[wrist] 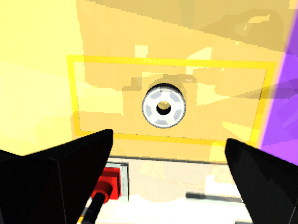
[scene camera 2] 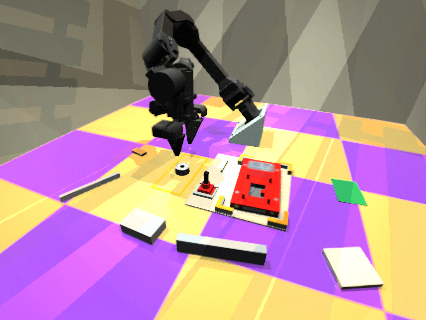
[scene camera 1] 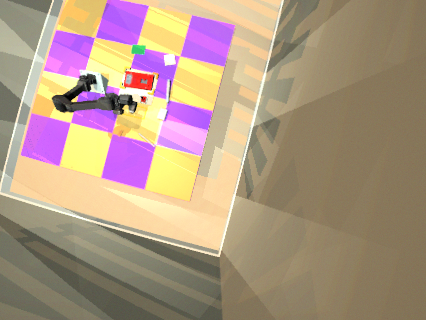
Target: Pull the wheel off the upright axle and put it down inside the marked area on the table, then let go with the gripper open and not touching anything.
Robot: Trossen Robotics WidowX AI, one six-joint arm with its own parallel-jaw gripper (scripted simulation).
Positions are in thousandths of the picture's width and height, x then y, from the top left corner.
Scene:
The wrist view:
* my gripper: 565,627
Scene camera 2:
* my gripper: 431,467
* grey block: 330,702
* white tile: 825,839

